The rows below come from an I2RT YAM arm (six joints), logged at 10 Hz.
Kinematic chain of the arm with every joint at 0, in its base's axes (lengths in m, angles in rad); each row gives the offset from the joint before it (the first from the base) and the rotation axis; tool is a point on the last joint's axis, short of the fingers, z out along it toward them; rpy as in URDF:
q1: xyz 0 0 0.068 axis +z
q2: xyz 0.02 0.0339 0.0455 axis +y
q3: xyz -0.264 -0.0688 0 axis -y
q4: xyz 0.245 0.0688 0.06 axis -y
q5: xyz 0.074 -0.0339 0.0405 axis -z
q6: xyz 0.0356 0 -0.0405 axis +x
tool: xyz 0 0 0 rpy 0 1.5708 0
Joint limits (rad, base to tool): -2.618..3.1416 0..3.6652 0..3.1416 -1.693..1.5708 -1.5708..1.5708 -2.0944..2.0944
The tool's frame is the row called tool.
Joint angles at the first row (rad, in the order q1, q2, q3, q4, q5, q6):
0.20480, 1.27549, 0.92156, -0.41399, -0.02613, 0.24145
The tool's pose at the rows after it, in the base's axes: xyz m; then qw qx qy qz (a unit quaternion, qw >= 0):
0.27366, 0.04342, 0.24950, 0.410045, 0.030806, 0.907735, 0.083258
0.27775, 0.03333, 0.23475, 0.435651, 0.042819, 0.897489, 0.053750
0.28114, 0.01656, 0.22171, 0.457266, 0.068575, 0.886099, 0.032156
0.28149, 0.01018, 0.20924, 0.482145, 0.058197, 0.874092, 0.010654
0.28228, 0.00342, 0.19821, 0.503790, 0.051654, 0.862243, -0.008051
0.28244, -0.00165, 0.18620, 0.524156, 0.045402, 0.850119, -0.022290
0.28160, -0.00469, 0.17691, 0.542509, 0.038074, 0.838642, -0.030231
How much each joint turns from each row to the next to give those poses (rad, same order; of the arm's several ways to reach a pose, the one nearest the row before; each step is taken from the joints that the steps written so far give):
-0.04843, 0.01040, -0.05976, 0.13066, 0.01851, -0.01372
-0.03200, 0.01598, -0.06427, 0.12516, 0.04650, -0.02699
-0.05798, 0.01854, -0.05654, 0.11790, 0.02092, -0.01068
-0.02063, 0.01601, -0.06238, 0.13191, 0.01634, -0.05317
-0.02282, 0.02418, -0.05125, 0.12482, 0.00978, -0.04430
-0.01738, 0.03298, -0.05171, 0.13317, 0.00464, -0.03602
-0.01123, 0.02921, -0.04329, 0.11715, -0.00358, -0.02772

